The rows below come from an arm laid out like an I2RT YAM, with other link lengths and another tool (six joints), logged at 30 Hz.
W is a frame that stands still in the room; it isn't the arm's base.
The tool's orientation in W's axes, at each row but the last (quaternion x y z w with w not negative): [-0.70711 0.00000 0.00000 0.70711]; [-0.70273 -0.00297 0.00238 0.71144]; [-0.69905 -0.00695 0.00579 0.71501]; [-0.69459 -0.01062 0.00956 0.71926]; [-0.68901 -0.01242 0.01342 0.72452]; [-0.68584 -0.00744 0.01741 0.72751]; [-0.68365 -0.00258 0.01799 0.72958]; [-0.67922 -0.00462 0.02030 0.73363]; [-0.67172 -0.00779 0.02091 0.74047]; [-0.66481 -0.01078 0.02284 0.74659]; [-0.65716 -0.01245 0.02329 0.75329]
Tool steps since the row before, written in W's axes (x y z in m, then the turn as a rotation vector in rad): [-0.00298 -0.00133 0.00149 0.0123 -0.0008 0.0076]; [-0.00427 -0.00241 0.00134 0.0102 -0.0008 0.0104]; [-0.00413 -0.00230 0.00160 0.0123 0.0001 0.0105]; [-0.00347 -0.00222 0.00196 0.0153 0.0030 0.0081]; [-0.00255 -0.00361 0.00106 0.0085 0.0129 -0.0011]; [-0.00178 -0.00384 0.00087 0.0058 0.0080 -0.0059]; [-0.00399 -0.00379 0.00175 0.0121 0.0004 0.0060]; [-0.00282 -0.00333 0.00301 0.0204 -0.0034 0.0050]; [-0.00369 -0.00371 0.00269 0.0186 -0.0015 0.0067]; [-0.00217 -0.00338 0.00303 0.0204 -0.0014 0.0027]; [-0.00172 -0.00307 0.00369 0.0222 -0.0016 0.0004]
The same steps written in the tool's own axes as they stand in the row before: [-0.00298 -0.00149 -0.00133 0.0123 -0.0076 -0.0008]; [-0.00429 -0.00137 -0.00236 0.0102 -0.0104 -0.0007]; [-0.00417 -0.00166 -0.00219 0.0123 -0.0105 0.0001]; [-0.00353 -0.00204 -0.00205 0.0154 -0.0080 0.0028]; [-0.00268 -0.00123 -0.00346 0.0090 0.0017 0.0125]; [-0.00193 -0.00107 -0.00372 0.0062 0.0063 0.0074]; [-0.00414 -0.00190 -0.00355 0.0120 -0.0062 0.0004]; [-0.00300 -0.00319 -0.00299 0.0202 -0.0057 -0.0037]; [-0.00388 -0.00296 -0.00328 0.0184 -0.0072 -0.0016]; [-0.00237 -0.00336 -0.00290 0.0203 -0.0032 -0.0020]; [-0.00192 -0.00404 -0.00245 0.0221 -0.0010 -0.0026]
